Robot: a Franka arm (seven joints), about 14 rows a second.
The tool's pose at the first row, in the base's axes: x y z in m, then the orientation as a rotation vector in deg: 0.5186 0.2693 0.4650 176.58 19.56 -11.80
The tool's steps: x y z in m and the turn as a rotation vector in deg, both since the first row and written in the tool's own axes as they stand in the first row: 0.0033 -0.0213 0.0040 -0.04 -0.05 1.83; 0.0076 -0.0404 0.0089 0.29 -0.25 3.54; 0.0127 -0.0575 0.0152 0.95 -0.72 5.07; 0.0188 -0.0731 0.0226 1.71 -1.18 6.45; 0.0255 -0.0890 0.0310 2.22 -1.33 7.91; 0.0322 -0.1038 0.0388 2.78 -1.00 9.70; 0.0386 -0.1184 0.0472 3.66 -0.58 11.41; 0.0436 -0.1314 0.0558 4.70 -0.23 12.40; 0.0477 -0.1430 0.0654 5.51 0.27 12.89; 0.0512 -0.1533 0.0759 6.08 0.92 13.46; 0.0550 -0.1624 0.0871 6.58 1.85 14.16
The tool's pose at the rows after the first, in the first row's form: 0.5166 0.2906 0.4602 176.70 16.73 -11.81; 0.5159 0.3099 0.4544 177.11 14.06 -12.14; 0.5163 0.3274 0.4471 177.73 11.65 -12.96; 0.5178 0.3436 0.4387 178.41 9.44 -13.80; 0.5197 0.3601 0.4291 178.89 7.13 -14.10; 0.5219 0.3756 0.4202 -179.37 -4.29 13.65; 0.5238 0.3908 0.4108 -178.65 -1.52 13.03; 0.5247 0.4042 0.4013 -177.69 0.13 12.55; 0.5249 0.4159 0.3910 -176.91 0.95 11.85; 0.5247 0.4262 0.3800 -176.36 1.87 10.89; 0.5249 0.4353 0.3682 -175.88 2.97 9.50
